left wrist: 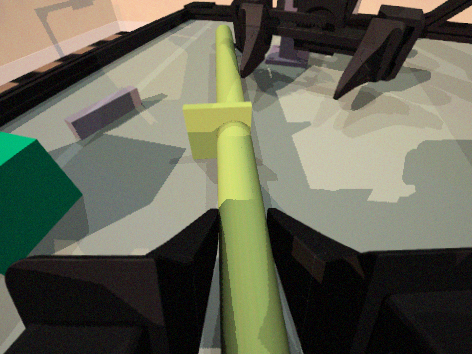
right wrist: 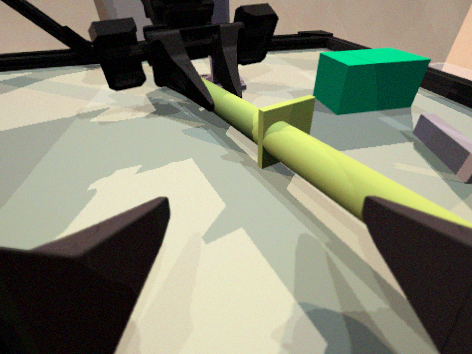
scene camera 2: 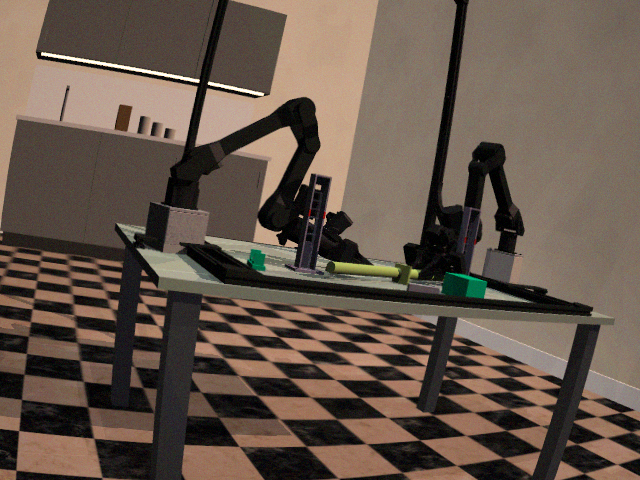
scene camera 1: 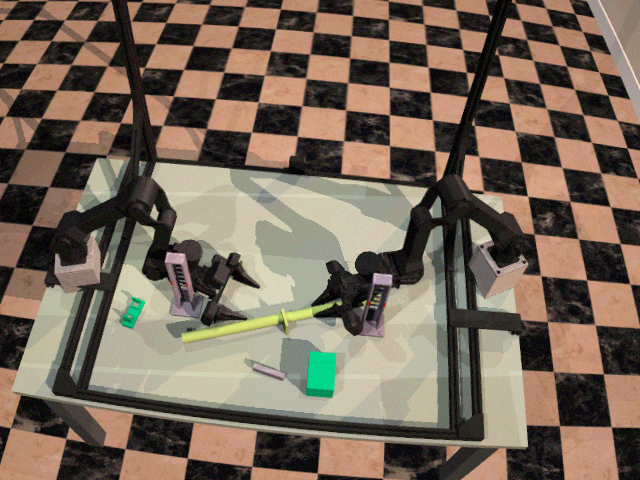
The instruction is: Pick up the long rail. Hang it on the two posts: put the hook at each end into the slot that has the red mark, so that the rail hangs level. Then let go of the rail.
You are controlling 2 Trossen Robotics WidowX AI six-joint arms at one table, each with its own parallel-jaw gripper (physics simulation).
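Frame: origin at the left arm's base, x right, y back, z down, level; centimetres.
Seen in the pictures: left gripper, fingertip midpoint: [left wrist: 242,216] [right wrist: 226,104] [scene camera 2: 415,274] [scene camera 1: 312,311]; right gripper, fingertip midpoint: [left wrist: 285,84] [right wrist: 264,205] [scene camera 2: 366,264] [scene camera 1: 253,303]; left arm's base, origin of the base link: [scene camera 2: 505,252] [scene camera 1: 503,254]; right arm's base, origin of the base link: [scene camera 2: 179,206] [scene camera 1: 74,254].
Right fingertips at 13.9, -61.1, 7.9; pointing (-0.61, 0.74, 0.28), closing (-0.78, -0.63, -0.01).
Pixels of each thing's top centre, then the offset from my right fingertips to it, as dx, dy, dz. "pt": a spot on its surface instead.
- long yellow-green rail, middle of its top: [left wrist: 227,104] [right wrist: 280,104] [scene camera 1: 283,314] [scene camera 2: 401,264] -6.3, +5.3, -1.5
- left post, surface spot: [scene camera 1: 176,256] [scene camera 2: 321,175] pt +6.7, -14.7, -18.5
- right post, middle of its top: [scene camera 1: 382,279] [scene camera 2: 473,208] -14.3, +24.7, -18.4
- green block, middle of its top: [right wrist: 372,55] [scene camera 1: 321,370] [scene camera 2: 466,276] -22.7, +8.0, -1.9
- small mauve bar, middle of its top: [right wrist: 454,133] [left wrist: 103,101] [scene camera 2: 424,285] [scene camera 1: 268,370] -17.3, -2.6, +1.2
- green bracket, middle of its top: [scene camera 2: 258,251] [scene camera 1: 130,307] +9.0, -28.6, -0.3
The long yellow-green rail [scene camera 1: 248,326] [scene camera 2: 361,269] [left wrist: 240,165] [right wrist: 330,160], with a square plate around its middle, lies low, slanting across the table in front of the posts. My left gripper [scene camera 1: 315,310] [left wrist: 242,216] [right wrist: 226,104] is shut on the rail, right of that plate in scene camera 1. My right gripper [scene camera 1: 252,302] [left wrist: 285,84] [right wrist: 264,205] is open and empty; one finger is close beside the rail. The left post [scene camera 1: 176,256] [scene camera 2: 320,177] and right post [scene camera 1: 382,278] [scene camera 2: 465,242] stand upright with red marks partway up. The rail's hooks are mostly hidden or too small to tell.
A green block [scene camera 1: 321,374] [scene camera 2: 464,285] [right wrist: 367,85] and a small mauve bar [scene camera 1: 268,370] [left wrist: 105,112] [right wrist: 445,145] lie in front of the rail. A green bracket [scene camera 1: 133,312] [scene camera 2: 256,259] lies left of the left post. A black frame [scene camera 1: 258,413] borders the work area.
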